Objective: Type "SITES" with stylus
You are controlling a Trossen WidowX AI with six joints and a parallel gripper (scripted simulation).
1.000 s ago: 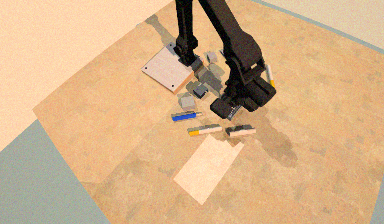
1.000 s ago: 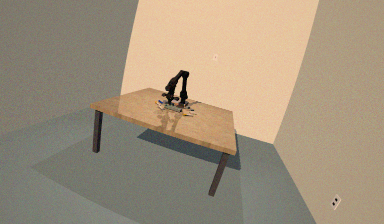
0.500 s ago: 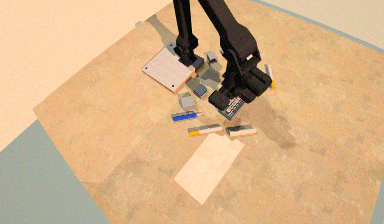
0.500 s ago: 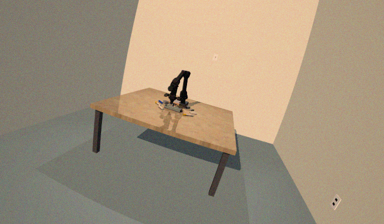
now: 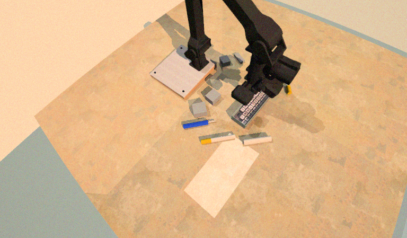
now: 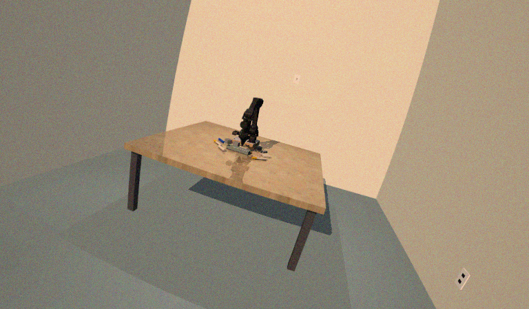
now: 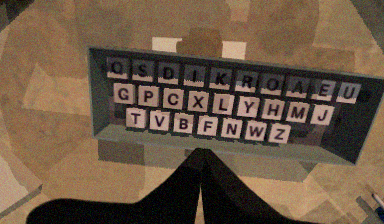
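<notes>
My gripper tip is now 60 mm past the blue stylus, 190 mm to the left of it and 30 mm above it. Also, from my gripper tip: pale stick: 120 mm ahead, 120 mm to the right, 30 mm below; pale pad: 80 mm behind, 190 mm to the left, 40 mm below.
</notes>
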